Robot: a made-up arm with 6 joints. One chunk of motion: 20 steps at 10 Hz.
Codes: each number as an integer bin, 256 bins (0 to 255) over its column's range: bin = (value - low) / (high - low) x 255, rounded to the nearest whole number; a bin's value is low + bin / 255 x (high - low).
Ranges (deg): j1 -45..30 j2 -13..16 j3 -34..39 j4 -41..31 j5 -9..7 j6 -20..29
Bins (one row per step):
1: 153 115 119 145 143 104
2: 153 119 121 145 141 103
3: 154 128 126 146 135 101
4: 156 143 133 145 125 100
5: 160 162 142 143 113 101
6: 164 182 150 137 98 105
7: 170 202 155 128 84 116
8: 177 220 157 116 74 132
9: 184 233 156 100 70 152
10: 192 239 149 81 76 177
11: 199 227 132 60 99 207
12: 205 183 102 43 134 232
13: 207 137 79 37 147 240
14: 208 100 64 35 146 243
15: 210 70 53 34 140 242
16: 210 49 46 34 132 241
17: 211 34 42 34 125 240
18: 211 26 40 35 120 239
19: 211 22 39 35 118 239
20: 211 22 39 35 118 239
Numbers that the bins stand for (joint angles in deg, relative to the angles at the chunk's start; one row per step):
1: 0.00 0.08 0.07 -0.06 -0.03 -0.02
2: 0.00 0.53 0.64 -0.06 -0.15 -0.21
3: 0.29 1.56 2.07 0.22 -0.53 -0.59
4: 0.88 3.26 4.07 -0.06 -1.16 -0.78
5: 2.06 5.42 6.65 -0.62 -1.91 -0.59
6: 3.24 7.70 8.94 -2.32 -2.85 0.18
7: 5.00 9.97 10.37 -4.86 -3.73 2.29
8: 7.06 12.02 10.95 -8.25 -4.36 5.36
9: 9.12 13.50 10.66 -12.76 -4.61 9.21
10: 11.47 14.18 8.65 -18.13 -4.23 14.01
11: 13.53 12.82 3.79 -24.06 -2.79 19.78
12: 15.29 7.81 -4.80 -28.86 -0.59 24.58
13: 15.88 2.58 -11.38 -30.55 0.22 26.12
14: 16.18 -1.63 -15.68 -31.12 0.16 26.69
15: 16.76 -5.04 -18.83 -31.40 -0.22 26.50
16: 16.76 -7.43 -20.83 -31.40 -0.72 26.31
17: 17.06 -9.13 -21.98 -31.40 -1.16 26.12
18: 17.06 -10.04 -22.55 -31.12 -1.47 25.93
19: 17.06 -10.50 -22.84 -31.12 -1.60 25.93
20: 17.06 -10.50 -22.84 -31.12 -1.60 25.93

